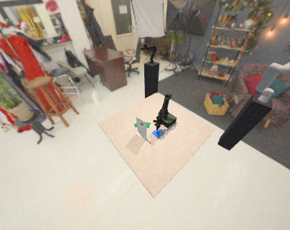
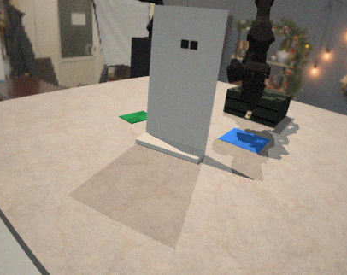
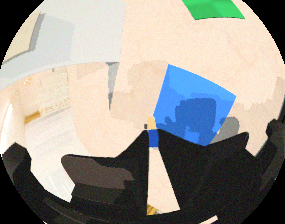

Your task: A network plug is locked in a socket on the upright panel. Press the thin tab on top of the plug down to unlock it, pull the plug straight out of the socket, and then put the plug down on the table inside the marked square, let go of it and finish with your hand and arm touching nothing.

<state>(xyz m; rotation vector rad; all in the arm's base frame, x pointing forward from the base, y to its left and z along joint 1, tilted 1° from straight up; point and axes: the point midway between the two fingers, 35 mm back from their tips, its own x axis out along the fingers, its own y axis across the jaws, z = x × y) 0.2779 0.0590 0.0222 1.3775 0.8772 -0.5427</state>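
Right now the blue square is 90 mm below my gripper tip and 20 mm behind it. From my gripper tip the other things lie so: blue plug: right at my gripper tip; grey upright panel: 150 mm ahead, 140 mm to the right, 60 mm above.
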